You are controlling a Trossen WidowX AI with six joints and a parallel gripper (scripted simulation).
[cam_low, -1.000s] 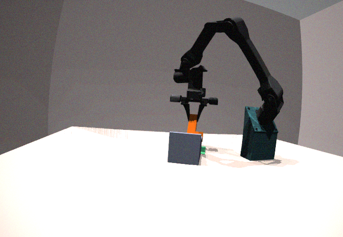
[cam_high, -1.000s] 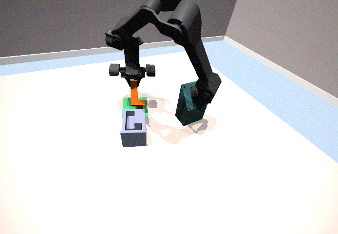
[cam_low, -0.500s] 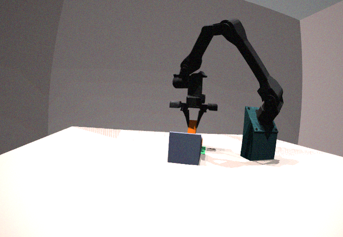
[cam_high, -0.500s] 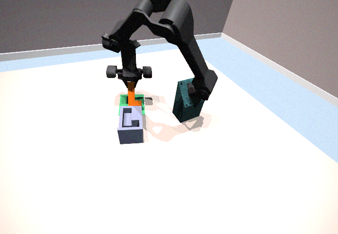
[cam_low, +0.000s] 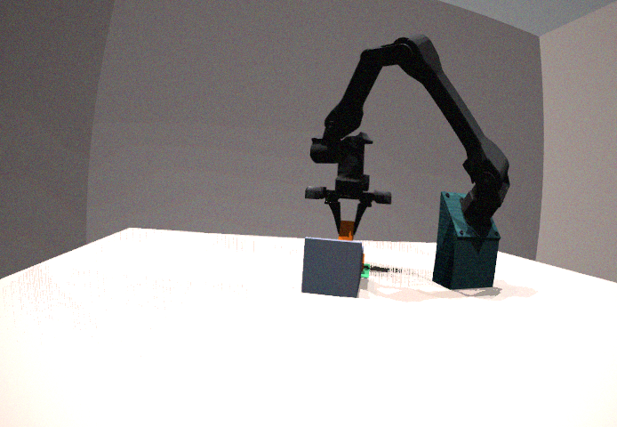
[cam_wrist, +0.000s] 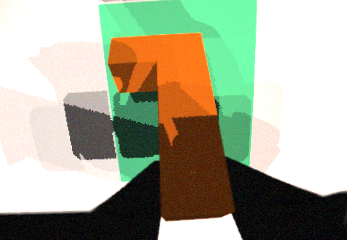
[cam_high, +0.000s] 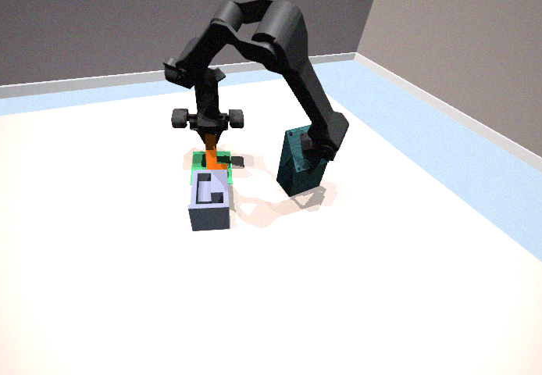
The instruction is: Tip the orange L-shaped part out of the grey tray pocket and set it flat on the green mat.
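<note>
The orange L-shaped part is 40 mm to the left of my gripper tip and 30 mm below it. From my gripper tip the other things lie so: green mat: 10 mm ahead, 20 mm to the left, 90 mm below.
</note>
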